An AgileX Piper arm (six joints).
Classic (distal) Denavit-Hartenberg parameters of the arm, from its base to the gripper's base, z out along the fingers. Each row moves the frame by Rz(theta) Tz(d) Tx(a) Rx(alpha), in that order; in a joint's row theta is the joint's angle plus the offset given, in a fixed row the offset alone. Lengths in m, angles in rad.
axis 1: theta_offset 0, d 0.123, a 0, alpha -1.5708
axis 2: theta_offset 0.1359, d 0, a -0.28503, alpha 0
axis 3: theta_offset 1.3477, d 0, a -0.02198, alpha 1.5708
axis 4: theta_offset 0, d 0.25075, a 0, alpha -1.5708
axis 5: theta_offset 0, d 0, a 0, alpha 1.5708
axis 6: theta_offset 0, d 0.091, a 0, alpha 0
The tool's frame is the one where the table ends.
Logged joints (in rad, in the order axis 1, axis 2, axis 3, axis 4, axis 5, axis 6), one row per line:
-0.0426, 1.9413, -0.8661, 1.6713, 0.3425, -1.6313
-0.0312, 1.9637, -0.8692, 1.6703, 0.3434, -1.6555
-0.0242, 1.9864, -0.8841, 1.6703, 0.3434, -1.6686
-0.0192, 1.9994, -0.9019, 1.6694, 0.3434, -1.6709
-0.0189, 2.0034, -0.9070, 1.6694, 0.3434, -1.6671
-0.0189, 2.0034, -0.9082, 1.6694, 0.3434, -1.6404
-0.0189, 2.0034, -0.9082, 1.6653, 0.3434, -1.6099
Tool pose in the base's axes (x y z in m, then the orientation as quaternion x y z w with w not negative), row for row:
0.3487, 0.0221, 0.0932, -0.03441, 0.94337, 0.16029, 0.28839
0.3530, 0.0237, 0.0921, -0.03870, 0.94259, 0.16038, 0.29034
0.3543, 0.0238, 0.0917, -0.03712, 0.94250, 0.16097, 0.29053
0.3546, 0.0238, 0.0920, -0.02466, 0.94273, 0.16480, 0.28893
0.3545, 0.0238, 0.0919, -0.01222, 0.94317, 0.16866, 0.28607
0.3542, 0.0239, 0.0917, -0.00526, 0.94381, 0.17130, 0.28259
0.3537, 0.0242, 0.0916, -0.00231, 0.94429, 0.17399, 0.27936
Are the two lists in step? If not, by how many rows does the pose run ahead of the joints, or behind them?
The pose runs 2 rows ahead of the joints: the pose in row i belongs to the joints in row i + 2.
